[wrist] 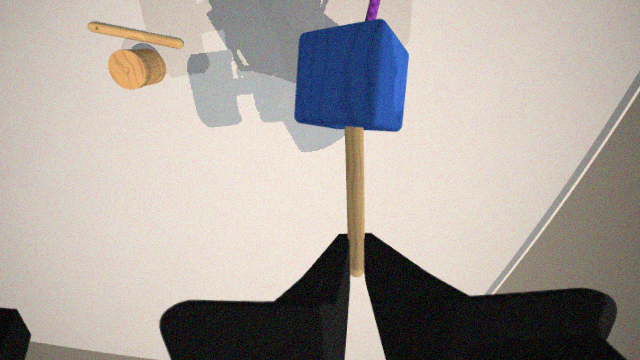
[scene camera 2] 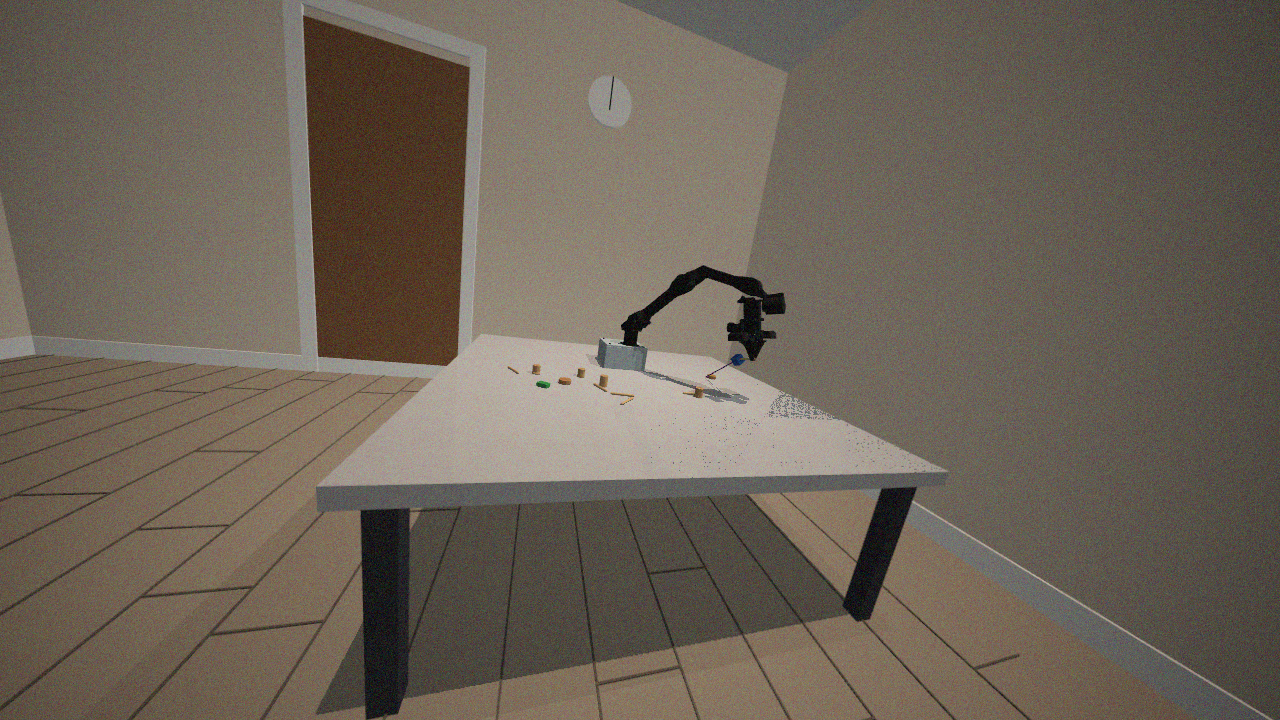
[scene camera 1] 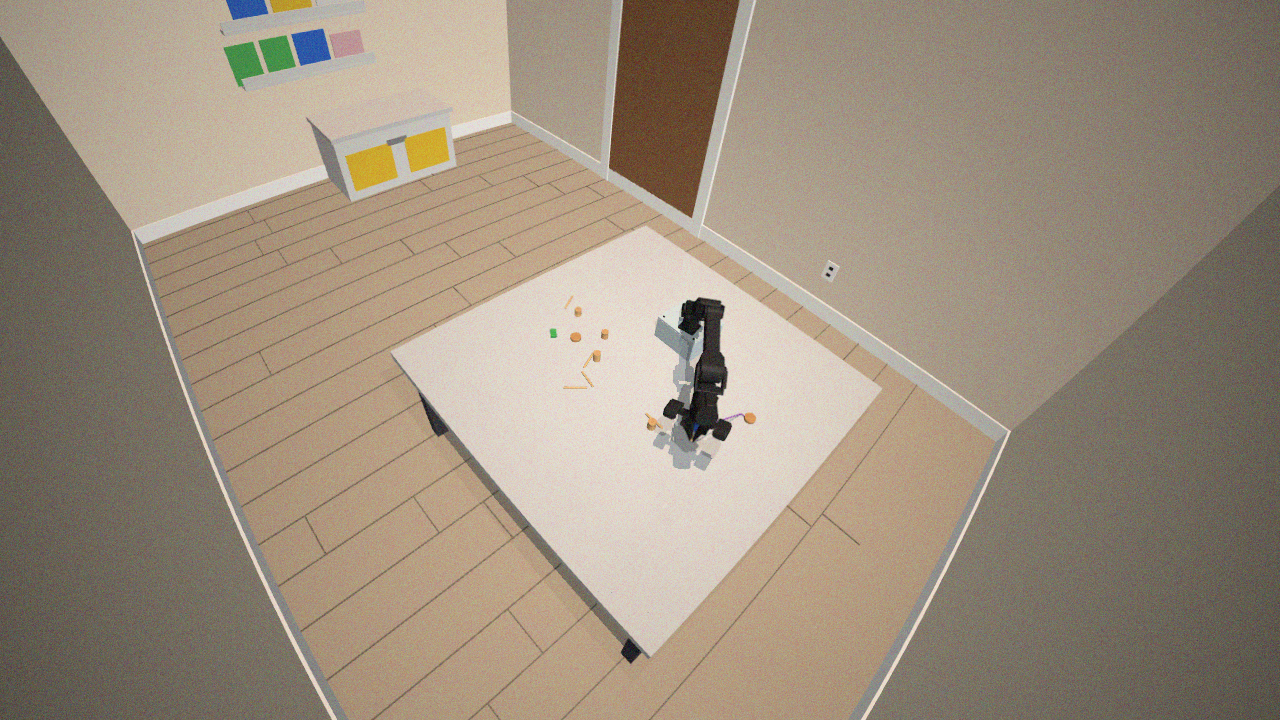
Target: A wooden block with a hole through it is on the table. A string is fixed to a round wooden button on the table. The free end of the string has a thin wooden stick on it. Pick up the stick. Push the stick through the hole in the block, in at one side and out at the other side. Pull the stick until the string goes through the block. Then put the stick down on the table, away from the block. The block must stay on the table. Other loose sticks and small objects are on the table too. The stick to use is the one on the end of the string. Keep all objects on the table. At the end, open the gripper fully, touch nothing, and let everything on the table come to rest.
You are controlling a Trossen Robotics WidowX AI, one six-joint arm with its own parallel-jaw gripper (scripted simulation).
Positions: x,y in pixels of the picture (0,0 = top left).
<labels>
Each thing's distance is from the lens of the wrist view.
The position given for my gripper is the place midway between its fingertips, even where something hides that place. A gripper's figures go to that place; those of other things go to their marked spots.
my gripper (wrist: pixel 354 242): 12 cm
blue wooden block (wrist: pixel 355 75): 8 cm
</labels>
